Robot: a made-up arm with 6 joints. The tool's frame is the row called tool. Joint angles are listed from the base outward.
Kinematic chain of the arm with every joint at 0, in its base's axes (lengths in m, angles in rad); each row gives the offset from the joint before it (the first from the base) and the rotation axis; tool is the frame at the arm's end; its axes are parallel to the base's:
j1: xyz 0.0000 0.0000 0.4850 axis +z
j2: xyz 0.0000 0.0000 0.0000 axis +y
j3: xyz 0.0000 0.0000 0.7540 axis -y
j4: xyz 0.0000 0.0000 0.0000 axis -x
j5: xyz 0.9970 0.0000 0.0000 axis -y
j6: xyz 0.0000 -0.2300 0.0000 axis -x
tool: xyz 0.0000 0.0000 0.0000
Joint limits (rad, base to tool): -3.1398..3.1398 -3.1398..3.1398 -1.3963..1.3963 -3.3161..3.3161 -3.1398..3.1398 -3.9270..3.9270
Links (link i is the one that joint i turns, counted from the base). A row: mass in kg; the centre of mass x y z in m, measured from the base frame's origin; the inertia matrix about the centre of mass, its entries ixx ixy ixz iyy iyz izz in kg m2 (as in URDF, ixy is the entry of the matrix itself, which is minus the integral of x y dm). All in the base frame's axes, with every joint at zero. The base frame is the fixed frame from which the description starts. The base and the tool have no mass.
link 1: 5.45; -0.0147 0.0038 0.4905; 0.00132 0 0 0.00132 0 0.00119
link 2: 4.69; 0.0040 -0.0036 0.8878; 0.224 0 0 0.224 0 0.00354
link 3: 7.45; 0.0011 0.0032 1.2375; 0.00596 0 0 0.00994 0 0.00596
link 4: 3.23; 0.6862 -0.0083 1.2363; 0.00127 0 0 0.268 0 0.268
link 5: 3.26; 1.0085 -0.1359 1.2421; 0.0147 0 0 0.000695 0 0.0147
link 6: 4.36; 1.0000 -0.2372 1.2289; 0.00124 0 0 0.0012 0 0.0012
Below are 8 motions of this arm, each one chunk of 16 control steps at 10 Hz.
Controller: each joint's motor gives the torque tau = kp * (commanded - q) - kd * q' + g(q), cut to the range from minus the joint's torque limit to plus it. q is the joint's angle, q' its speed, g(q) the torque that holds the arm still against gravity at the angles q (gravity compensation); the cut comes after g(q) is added. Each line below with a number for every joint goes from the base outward.
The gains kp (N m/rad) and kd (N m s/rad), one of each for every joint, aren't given. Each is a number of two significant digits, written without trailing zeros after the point. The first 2 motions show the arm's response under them.
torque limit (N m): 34 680 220 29 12 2.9
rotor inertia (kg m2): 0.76 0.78 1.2 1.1 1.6 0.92
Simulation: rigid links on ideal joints. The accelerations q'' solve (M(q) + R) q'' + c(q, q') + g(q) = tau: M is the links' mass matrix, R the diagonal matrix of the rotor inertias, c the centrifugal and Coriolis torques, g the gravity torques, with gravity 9.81 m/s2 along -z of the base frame. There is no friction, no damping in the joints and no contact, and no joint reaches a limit. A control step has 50 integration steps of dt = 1/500 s. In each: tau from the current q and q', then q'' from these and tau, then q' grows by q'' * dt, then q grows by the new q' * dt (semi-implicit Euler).
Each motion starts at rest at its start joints. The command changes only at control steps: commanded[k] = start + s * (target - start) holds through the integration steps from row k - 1 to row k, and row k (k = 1, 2, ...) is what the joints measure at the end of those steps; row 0 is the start. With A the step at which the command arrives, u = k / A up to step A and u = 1 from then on. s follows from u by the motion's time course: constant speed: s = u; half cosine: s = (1 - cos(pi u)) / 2; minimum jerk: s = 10 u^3 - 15 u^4 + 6 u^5; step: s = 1 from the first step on.
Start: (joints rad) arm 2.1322 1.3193 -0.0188 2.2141 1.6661 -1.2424
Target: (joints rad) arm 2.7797 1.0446 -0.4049 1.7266 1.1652 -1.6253
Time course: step
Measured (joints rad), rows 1 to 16:
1: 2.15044 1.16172 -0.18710 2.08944 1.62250 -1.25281
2: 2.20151 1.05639 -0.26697 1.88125 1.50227 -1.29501
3: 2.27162 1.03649 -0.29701 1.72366 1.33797 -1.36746
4: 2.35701 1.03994 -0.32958 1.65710 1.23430 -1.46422
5: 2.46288 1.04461 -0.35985 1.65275 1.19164 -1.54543
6: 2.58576 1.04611 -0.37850 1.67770 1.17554 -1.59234
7: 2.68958 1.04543 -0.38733 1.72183 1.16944 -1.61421
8: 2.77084 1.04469 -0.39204 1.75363 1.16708 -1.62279
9: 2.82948 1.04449 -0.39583 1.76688 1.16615 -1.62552
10: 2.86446 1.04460 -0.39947 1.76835 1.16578 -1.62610
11: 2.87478 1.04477 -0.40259 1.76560 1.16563 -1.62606
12: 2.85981 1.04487 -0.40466 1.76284 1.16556 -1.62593
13: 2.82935 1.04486 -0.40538 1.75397 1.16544 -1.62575
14: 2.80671 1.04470 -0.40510 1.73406 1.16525 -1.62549
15: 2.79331 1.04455 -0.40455 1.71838 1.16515 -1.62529
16: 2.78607 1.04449 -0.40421 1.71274 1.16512 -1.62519
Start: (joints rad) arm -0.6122 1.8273 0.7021 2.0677 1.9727 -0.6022
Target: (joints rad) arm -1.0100 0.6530 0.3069 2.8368 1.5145 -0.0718
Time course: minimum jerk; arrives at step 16
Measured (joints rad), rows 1 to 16:
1: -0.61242 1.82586 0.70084 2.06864 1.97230 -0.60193
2: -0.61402 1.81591 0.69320 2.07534 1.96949 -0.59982
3: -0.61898 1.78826 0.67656 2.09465 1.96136 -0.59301
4: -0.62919 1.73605 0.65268 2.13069 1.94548 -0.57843
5: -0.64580 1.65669 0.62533 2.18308 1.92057 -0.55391
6: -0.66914 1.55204 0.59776 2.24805 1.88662 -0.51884
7: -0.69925 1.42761 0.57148 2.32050 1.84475 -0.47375
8: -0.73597 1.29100 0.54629 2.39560 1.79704 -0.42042
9: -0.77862 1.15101 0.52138 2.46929 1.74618 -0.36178
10: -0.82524 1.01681 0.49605 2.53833 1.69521 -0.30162
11: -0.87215 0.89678 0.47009 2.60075 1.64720 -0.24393
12: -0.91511 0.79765 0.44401 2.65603 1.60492 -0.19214
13: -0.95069 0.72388 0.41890 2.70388 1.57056 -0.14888
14: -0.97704 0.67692 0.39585 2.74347 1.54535 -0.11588
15: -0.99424 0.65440 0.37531 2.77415 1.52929 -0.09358
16: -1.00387 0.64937 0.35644 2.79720 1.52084 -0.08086
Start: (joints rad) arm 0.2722 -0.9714 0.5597 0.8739 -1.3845 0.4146
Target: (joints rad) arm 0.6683 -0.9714 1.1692 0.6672 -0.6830 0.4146
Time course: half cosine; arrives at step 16
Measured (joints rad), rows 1 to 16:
1: 0.27338 -0.97111 0.56119 0.87341 -1.38192 0.41458
2: 0.27802 -0.97039 0.56724 0.87082 -1.37197 0.41454
3: 0.28773 -0.96961 0.58061 0.86446 -1.35164 0.41449
4: 0.30312 -0.96909 0.60305 0.85405 -1.32018 0.41445
5: 0.32409 -0.96895 0.63509 0.84041 -1.27821 0.41443
6: 0.35008 -0.96914 0.67616 0.82465 -1.22711 0.41444
7: 0.38028 -0.96958 0.72486 0.80766 -1.16867 0.41448
8: 0.41370 -0.97019 0.77926 0.78991 -1.10501 0.41455
9: 0.44925 -0.97090 0.83713 0.77173 -1.03854 0.41464
10: 0.48570 -0.97165 0.89612 0.75344 -0.97180 0.41474
11: 0.52175 -0.97239 0.95387 0.73549 -0.90742 0.41483
12: 0.55604 -0.97308 1.00810 0.71847 -0.84797 0.41491
13: 0.58729 -0.97368 1.05672 0.70309 -0.79571 0.41498
14: 0.61429 -0.97417 1.09784 0.69009 -0.75263 0.41502
15: 0.63593 -0.97452 1.12994 0.68009 -0.72037 0.41504
16: 0.65130 -0.97475 1.15180 0.67362 -0.70015 0.41505

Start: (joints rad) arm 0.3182 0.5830 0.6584 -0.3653 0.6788 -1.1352
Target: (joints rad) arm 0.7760 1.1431 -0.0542 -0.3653 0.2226 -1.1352
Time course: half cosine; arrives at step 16
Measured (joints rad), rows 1 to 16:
1: 0.31911 0.58560 0.65869 -0.36268 0.67717 -1.13526
2: 0.32317 0.59547 0.65687 -0.35390 0.67085 -1.13544
3: 0.33262 0.61539 0.64744 -0.34053 0.65783 -1.13568
4: 0.34859 0.64588 0.62609 -0.32806 0.63753 -1.13588
5: 0.37139 0.68598 0.59105 -0.32109 0.61028 -1.13595
6: 0.40088 0.73385 0.54289 -0.32112 0.57695 -1.13587
7: 0.43656 0.78717 0.48376 -0.32712 0.53878 -1.13569
8: 0.47746 0.84342 0.41671 -0.33696 0.49722 -1.13547
9: 0.52194 0.90012 0.34513 -0.34848 0.45388 -1.13527
10: 0.56777 0.95493 0.27229 -0.36005 0.41043 -1.13514
11: 0.61255 1.00578 0.20118 -0.37060 0.36854 -1.13506
12: 0.65406 1.05082 0.13445 -0.37955 0.32982 -1.13500
13: 0.69049 1.08848 0.07450 -0.38670 0.29576 -1.13492
14: 0.72054 1.11744 0.02347 -0.39213 0.26766 -1.13481
15: 0.74340 1.13667 -0.01671 -0.39602 0.24660 -1.13467
16: 0.75858 1.14551 -0.04448 -0.39857 0.23339 -1.13452

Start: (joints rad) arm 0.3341 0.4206 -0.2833 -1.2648 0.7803 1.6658
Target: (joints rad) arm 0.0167 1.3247 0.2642 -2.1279 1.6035 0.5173
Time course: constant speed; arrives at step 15
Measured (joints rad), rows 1 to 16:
1: 0.32709 0.46018 -0.26155 -1.28078 0.80114 1.64992
2: 0.31403 0.51851 -0.23568 -1.31948 0.84082 1.60768
3: 0.29758 0.57988 -0.20979 -1.37491 0.88946 1.54480
4: 0.27934 0.64092 -0.18166 -1.43747 0.94186 1.47117
5: 0.26005 0.70139 -0.15028 -1.50034 0.99576 1.39393
6: 0.24005 0.76155 -0.11611 -1.56085 1.05026 1.31621
7: 0.21953 0.82163 -0.08021 -1.61912 1.10499 1.23885
8: 0.19866 0.88175 -0.04351 -1.67618 1.15981 1.16189
9: 0.17759 0.94193 -0.00661 -1.73298 1.21467 1.08516
10: 0.15641 1.00217 0.03021 -1.79001 1.26954 1.00854
11: 0.13519 1.06244 0.06690 -1.84737 1.32441 0.93195
12: 0.11396 1.12272 0.10347 -1.90496 1.37929 0.85538
13: 0.09272 1.18300 0.13997 -1.96265 1.43417 0.77881
14: 0.07147 1.24327 0.17646 -2.02035 1.48905 0.70224
15: 0.05021 1.30354 0.21294 -2.07804 1.54392 0.62567
16: 0.03501 1.32668 0.22290 -2.11168 1.57757 0.56713

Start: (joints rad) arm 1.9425 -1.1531 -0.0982 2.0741 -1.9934 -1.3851
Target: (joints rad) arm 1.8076 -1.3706 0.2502 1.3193 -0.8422 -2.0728
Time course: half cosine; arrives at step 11
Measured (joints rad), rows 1 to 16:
1: 1.94142 -1.15541 -0.09802 2.07074 -1.98447 -1.38870
2: 1.93756 -1.16387 -0.09472 2.05507 -1.95173 -1.40384
3: 1.93021 -1.18012 -0.08298 2.01727 -1.88840 -1.43554
4: 1.91947 -1.20352 -0.05928 1.95217 -1.79230 -1.48596
5: 1.90594 -1.23219 -0.02333 1.86148 -1.66653 -1.55460
6: 1.89054 -1.26367 0.02238 1.75306 -1.51913 -1.63820
7: 1.87430 -1.29530 0.07362 1.63839 -1.36191 -1.73071
8: 1.85827 -1.32438 0.12550 1.52974 -1.20858 -1.82392
9: 1.84349 -1.34846 0.17331 1.43771 -1.07288 -1.90889
10: 1.83097 -1.36553 0.21302 1.36992 -0.96724 -1.97807
11: 1.82170 -1.37416 0.24154 1.33081 -0.89988 -2.02627
12: 1.81573 -1.37578 0.25691 1.31699 -0.86637 -2.05355
13: 1.81204 -1.37417 0.26088 1.31680 -0.85204 -2.06624
14: 1.80981 -1.37210 0.25863 1.31973 -0.84616 -2.07124
15: 1.80857 -1.37070 0.25469 1.32129 -0.84378 -2.07284
16: 1.80798 -1.37012 0.25152 1.32106 -0.84283 -2.07317

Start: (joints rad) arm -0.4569 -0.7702 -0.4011 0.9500 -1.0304 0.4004
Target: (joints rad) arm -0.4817 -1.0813 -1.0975 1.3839 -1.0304 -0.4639
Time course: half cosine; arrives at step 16
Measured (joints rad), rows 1 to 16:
1: -0.45698 -0.77228 -0.40335 0.95139 -1.03039 0.39834
2: -0.45732 -0.77933 -0.41167 0.95726 -1.03036 0.38936
3: -0.45802 -0.79201 -0.42846 0.97027 -1.03035 0.36908
4: -0.45908 -0.80986 -0.45500 0.99126 -1.03036 0.33557
5: -0.46047 -0.83208 -0.49160 1.01951 -1.03037 0.28892
6: -0.46215 -0.85781 -0.53767 1.05353 -1.03038 0.23023
7: -0.46406 -0.88605 -0.59188 1.09163 -1.03040 0.16138
8: -0.46615 -0.91576 -0.65233 1.13225 -1.03041 0.08484
9: -0.46834 -0.94582 -0.71675 1.17393 -1.03042 0.00353
10: -0.47056 -0.97509 -0.78268 1.21525 -1.03043 -0.07931
11: -0.47274 -1.00247 -0.84755 1.25478 -1.03043 -0.16030
12: -0.47478 -1.02692 -0.90885 1.29110 -1.03043 -0.23619
13: -0.47661 -1.04751 -0.96416 1.32287 -1.03043 -0.30410
14: -0.47817 -1.06344 -1.01132 1.34886 -1.03043 -0.36148
15: -0.47939 -1.07412 -1.04844 1.36802 -1.03042 -0.40617
16: -0.48023 -1.07911 -1.07404 1.37954 -1.03042 -0.43645

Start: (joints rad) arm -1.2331 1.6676 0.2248 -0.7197 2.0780 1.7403
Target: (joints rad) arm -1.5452 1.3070 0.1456 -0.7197 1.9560 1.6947
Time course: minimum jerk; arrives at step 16
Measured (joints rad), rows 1 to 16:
1: -1.23331 1.66712 0.22453 -0.71991 2.07790 1.74027
2: -1.23480 1.66384 0.22291 -0.72120 2.07718 1.74005
3: -1.23926 1.65489 0.21949 -0.72413 2.07506 1.73940
4: -1.24823 1.63835 0.21469 -0.72798 2.07089 1.73809
5: -1.26265 1.61369 0.20925 -0.73134 2.06431 1.73594
6: -1.28278 1.58158 0.20373 -0.73299 2.05529 1.73292
7: -1.30815 1.54367 0.19838 -0.73242 2.04414 1.72908
8: -1.33783 1.50220 0.19324 -0.72981 2.03142 1.72458
9: -1.37046 1.45978 0.18823 -0.72568 2.01784 1.71967
10: -1.40428 1.41907 0.18324 -0.72069 2.00422 1.71463
11: -1.43730 1.38257 0.17828 -0.71549 1.99139 1.70975
12: -1.46761 1.35232 0.17344 -0.71071 1.98008 1.70532
13: -1.49354 1.32971 0.16883 -0.70692 1.97089 1.70158
14: -1.51388 1.31519 0.16458 -0.70460 1.96414 1.69869
15: -1.52817 1.30807 0.16067 -0.70414 1.95984 1.69671
16: -1.53688 1.30624 0.15683 -0.70589 1.95759 1.69554

